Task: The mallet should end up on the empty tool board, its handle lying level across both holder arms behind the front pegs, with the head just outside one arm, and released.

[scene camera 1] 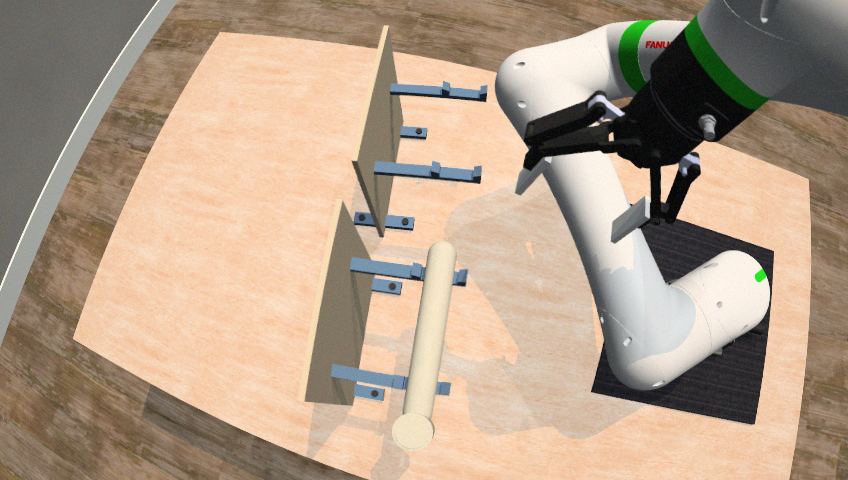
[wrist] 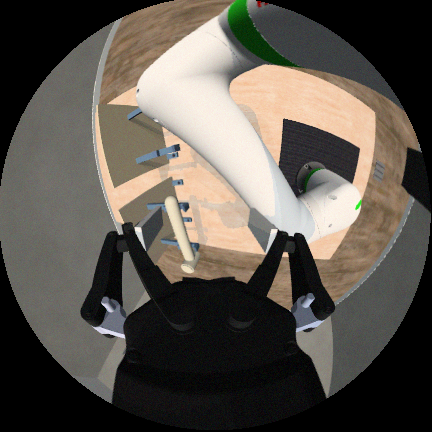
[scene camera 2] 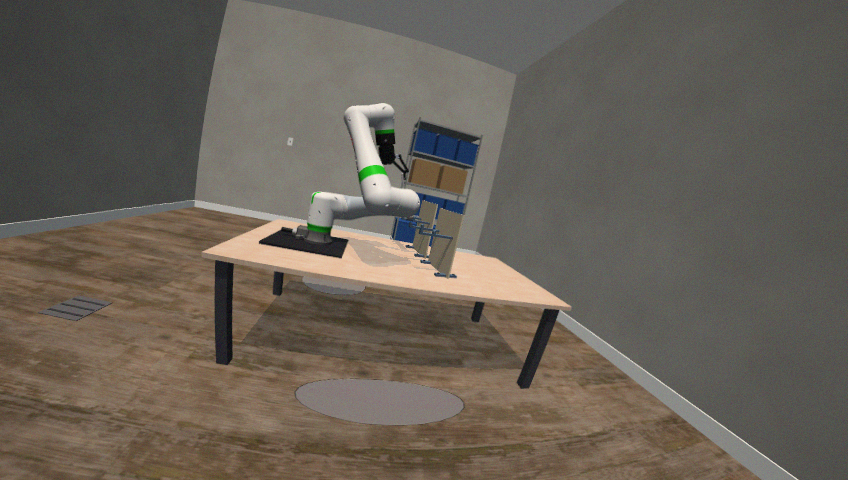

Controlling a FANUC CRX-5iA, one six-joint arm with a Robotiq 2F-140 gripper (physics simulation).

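Places are measured from the arm's base along level axes (x left, y back, z up), in millimetres.
Where they show: gripper, between the fingertips: (scene camera 1: 569, 209) (wrist: 205, 216); arm's base, origin of its link: (wrist: 312, 179) (scene camera 2: 317, 240).
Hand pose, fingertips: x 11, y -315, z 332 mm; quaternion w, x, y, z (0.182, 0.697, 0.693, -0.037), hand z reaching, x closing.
Note:
Each offset is from my fingertips to the top centre of the thing. "pt": to the spot under its first point.
The cream mallet @(dy -121, dx +180, dz -82 mm) (scene camera 1: 433, 321) (wrist: 180, 230) lies across both blue arms of the lower tool board (scene camera 1: 336, 315) (wrist: 155, 195) in scene camera 1, between their rear stops and front pegs. Its round head @(pt dy -102, dx +294, dz -83 mm) (scene camera 1: 412, 431) (wrist: 188, 266) is just outside the lower arm. The other tool board (scene camera 1: 380, 118) (scene camera 2: 449, 243) (wrist: 131, 145) stands upright with empty arms, the upper arm (scene camera 1: 416, 91) and the lower arm (scene camera 1: 401, 169). My gripper (scene camera 1: 581, 199) (wrist: 205, 216) is open and empty, high above the table and apart from the mallet. The mallet cannot be made out in scene camera 2.
The robot's white arm (scene camera 1: 586, 226) (scene camera 2: 357, 208) (wrist: 210, 120) bends low over the table beside the boards. Its base stands on a black mat (scene camera 1: 743, 380) (scene camera 2: 285, 242) (wrist: 295, 135). A shelf rack with blue and brown boxes stands behind the table in scene camera 2.

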